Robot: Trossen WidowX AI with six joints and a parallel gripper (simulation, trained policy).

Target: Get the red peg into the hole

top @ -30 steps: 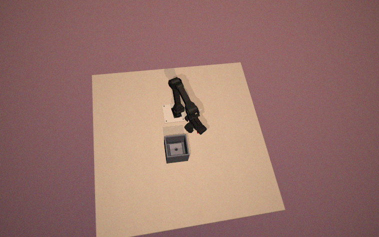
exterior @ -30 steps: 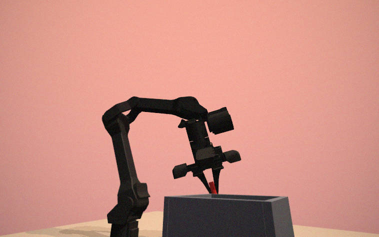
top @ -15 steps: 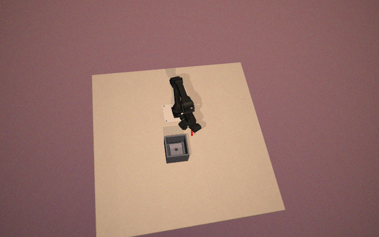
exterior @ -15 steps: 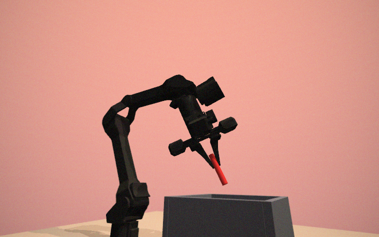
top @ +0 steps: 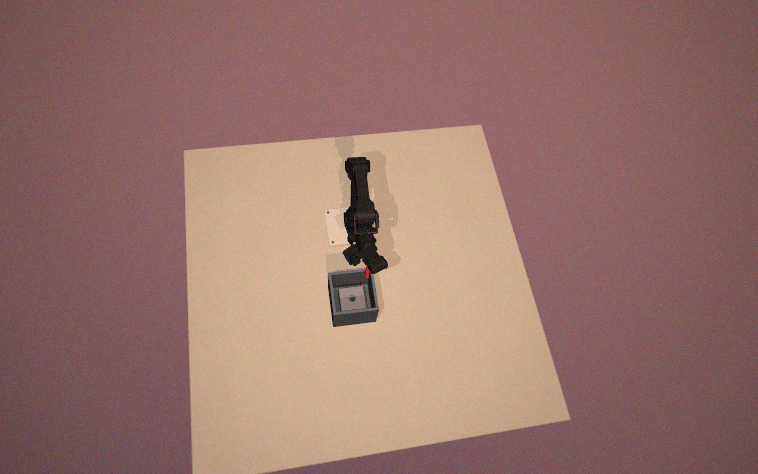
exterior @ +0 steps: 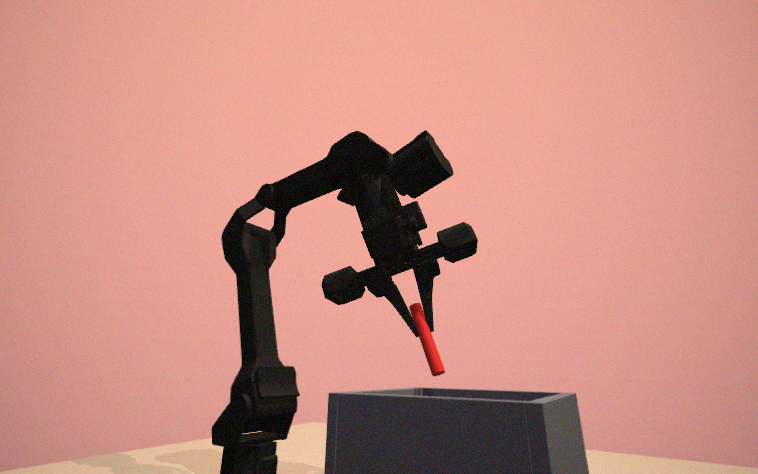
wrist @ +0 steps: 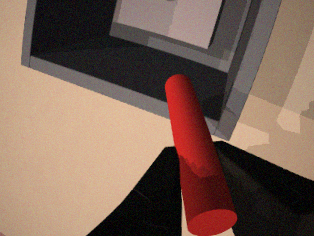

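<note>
The grey plate is 150 mm below my gripper tip, 70 mm to the right of it and 50 mm ahead of it. From my gripper tip the other things lie so: red peg: 10 mm to the right.
</note>
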